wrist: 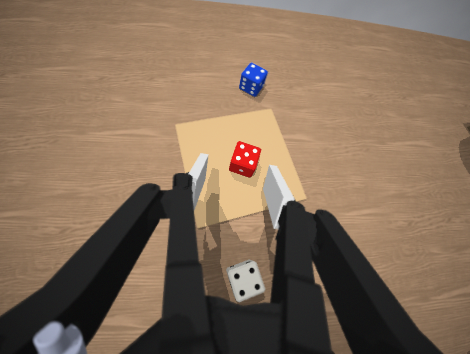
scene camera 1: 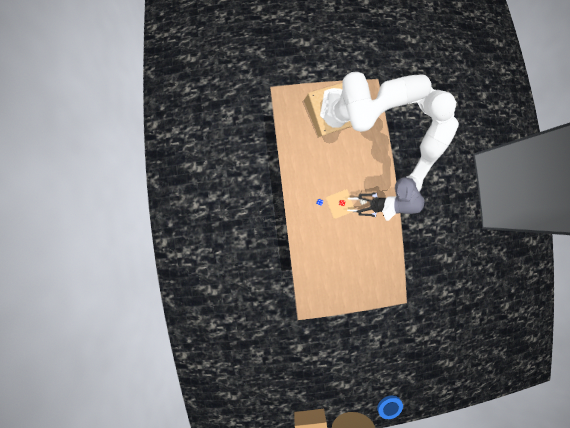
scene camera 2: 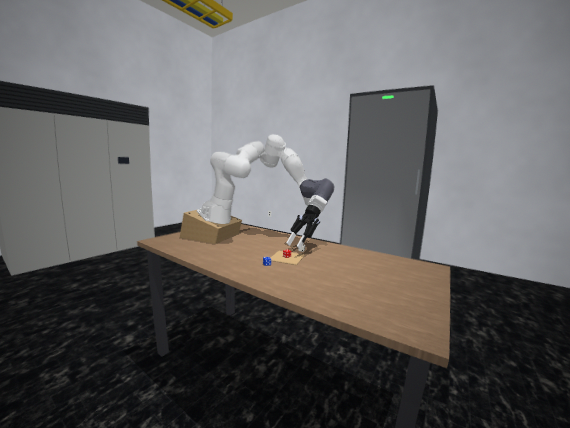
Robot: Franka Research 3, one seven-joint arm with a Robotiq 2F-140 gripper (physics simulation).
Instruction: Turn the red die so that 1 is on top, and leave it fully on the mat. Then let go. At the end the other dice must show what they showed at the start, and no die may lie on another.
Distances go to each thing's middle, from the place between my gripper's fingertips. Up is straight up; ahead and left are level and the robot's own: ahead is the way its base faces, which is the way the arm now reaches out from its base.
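Counted from my hand, the tan mat (wrist: 225, 195) is 4 cm to the right, 1 cm behind and 5 cm below. The white die (wrist: 245, 279) is 2 cm behind my hand, 4 cm below it and 10 cm to the left of it. As for the red die (wrist: 244, 161), my gripper is 1 cm past it, 3 cm above it and 3 cm to the left of it.
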